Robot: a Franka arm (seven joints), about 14 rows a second.
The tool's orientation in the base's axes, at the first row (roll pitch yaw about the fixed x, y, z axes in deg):
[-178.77, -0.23, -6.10]
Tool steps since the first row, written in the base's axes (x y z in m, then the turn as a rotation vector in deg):
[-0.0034, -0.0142, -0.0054, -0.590, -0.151, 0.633]
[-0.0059, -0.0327, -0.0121, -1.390, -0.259, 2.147]
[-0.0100, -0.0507, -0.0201, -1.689, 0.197, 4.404]
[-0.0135, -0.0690, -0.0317, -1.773, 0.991, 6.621]
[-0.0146, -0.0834, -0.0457, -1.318, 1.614, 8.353]
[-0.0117, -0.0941, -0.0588, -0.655, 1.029, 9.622]
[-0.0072, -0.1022, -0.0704, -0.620, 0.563, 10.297]
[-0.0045, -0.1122, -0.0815, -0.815, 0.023, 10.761]
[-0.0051, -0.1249, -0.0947, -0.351, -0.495, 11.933]
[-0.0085, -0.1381, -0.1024, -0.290, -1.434, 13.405]
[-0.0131, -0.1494, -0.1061, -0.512, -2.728, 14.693]
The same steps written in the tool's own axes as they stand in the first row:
[-0.0019, 0.0146, 0.0051, -0.568, 0.199, -0.640]
[-0.0024, 0.0334, 0.0114, -1.346, 0.359, -2.161]
[-0.0046, 0.0519, 0.0190, -1.683, -0.111, -4.409]
[-0.0062, 0.0707, 0.0302, -1.842, -0.939, -6.610]
[-0.0058, 0.0854, 0.0439, -1.449, -1.644, -8.326]
[-0.0019, 0.0961, 0.0567, -0.722, -1.160, -9.602]
[0.0034, 0.1039, 0.0682, -0.635, -0.715, -10.287]
[0.0071, 0.1138, 0.0791, -0.770, -0.167, -10.763]
[0.0078, 0.1267, 0.0920, -0.249, 0.273, -11.943]
[0.0058, 0.1404, 0.0994, -0.082, 1.169, -13.434]
[0.0024, 0.1522, 0.1029, -0.160, 2.451, -14.750]

